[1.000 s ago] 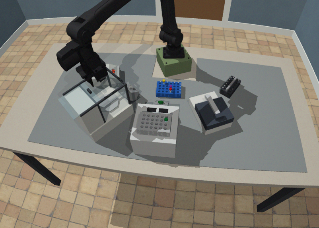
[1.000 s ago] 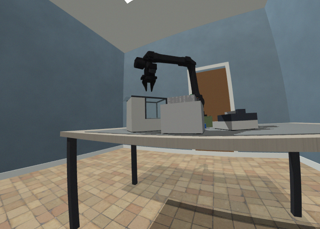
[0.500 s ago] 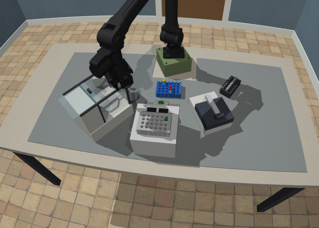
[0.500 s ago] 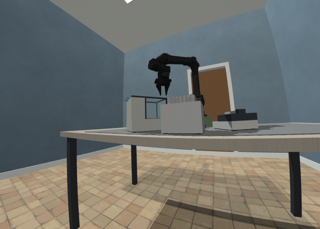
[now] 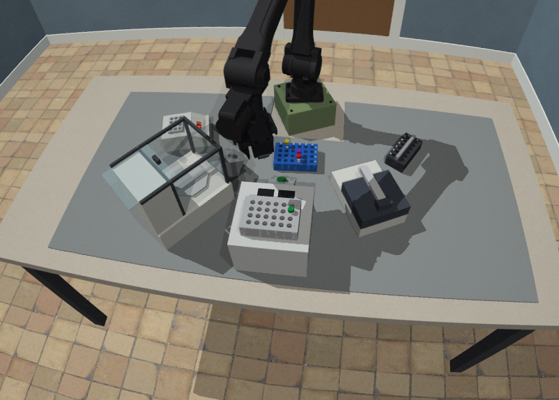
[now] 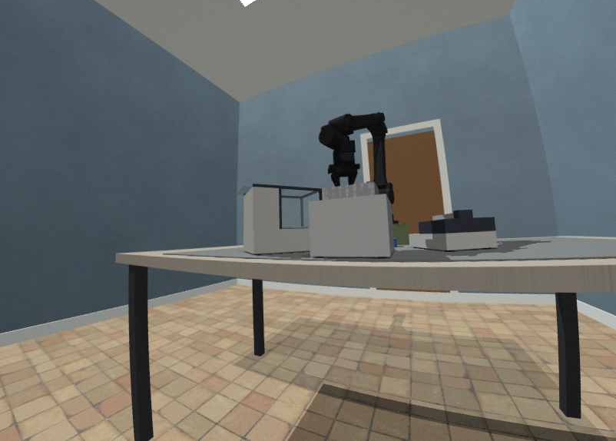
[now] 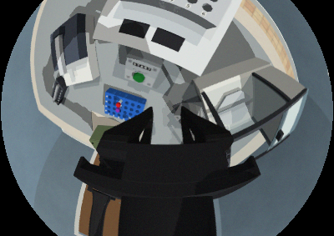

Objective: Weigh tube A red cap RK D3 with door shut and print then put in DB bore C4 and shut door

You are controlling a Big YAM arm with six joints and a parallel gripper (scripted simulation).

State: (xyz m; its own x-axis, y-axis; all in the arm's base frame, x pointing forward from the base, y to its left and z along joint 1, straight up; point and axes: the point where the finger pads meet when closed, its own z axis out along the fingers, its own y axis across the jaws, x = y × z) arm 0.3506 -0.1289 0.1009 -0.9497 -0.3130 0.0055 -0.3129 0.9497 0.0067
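The blue tube rack RK lies 14 cm behind my hand, 10 cm to the left of it and 17 cm below it. Round my hand: balance door 6 cm ahead, 26 cm to the right, 2 cm above; then grey well block 16 cm ahead, 4 cm to the left, 4 cm below; then spectrophotometer SP 2 cm ahead, 30 cm to the left, 12 cm below.
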